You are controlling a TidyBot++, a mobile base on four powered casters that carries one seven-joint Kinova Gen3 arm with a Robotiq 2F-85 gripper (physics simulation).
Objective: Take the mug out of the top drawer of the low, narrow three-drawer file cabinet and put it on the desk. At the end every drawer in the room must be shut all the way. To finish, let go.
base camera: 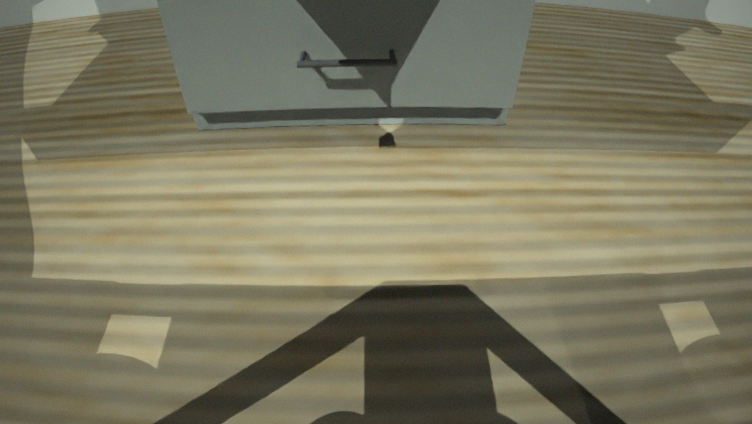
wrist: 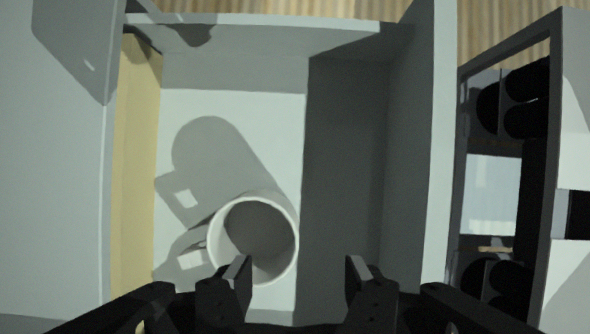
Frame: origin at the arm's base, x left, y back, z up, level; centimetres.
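Seen in the pictures: gripper, between the fingertips: (wrist: 298, 275).
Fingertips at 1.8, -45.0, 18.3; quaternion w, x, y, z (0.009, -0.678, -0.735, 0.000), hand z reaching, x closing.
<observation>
Pixels of each thing's top centre, then the offset from my fingertips to it, as dx, dy, dz. "pt": a spot on its surface instead. Level surfaces: height alone.
- white mug, a spot on its surface: (wrist: 256, 227) pt +1.8, -4.4, -20.0
- grey file cabinet's top, height of its surface: dz -6.0
- lower drawer handle, a spot on its surface: (base camera: 347, 62) pt +0.5, -10.8, -46.1
- Wooden floor, height of its surface: dz -58.0
The white mug (wrist: 256, 227) stands upright in the open top drawer (wrist: 442, 150), with its handle toward the left in the wrist view. My gripper (wrist: 298, 275) is partly open and empty. Its left finger overlaps the mug's near rim in the view, and its right finger is over the shaded drawer floor, to the mug's right. The mug lies left of the midline between the fingers. The grey file cabinet's top (wrist: 60, 175) is at the left of the wrist view; its lower front (base camera: 236, 68) is in the base view. The desk does not show.
A lower drawer handle (base camera: 347, 62) is on the cabinet front. The dark frame of my base (wrist: 549, 150) is at the right of the wrist view, beyond the drawer front. Wooden floor (base camera: 368, 210) lies between base and cabinet, crossed by shadows.
</observation>
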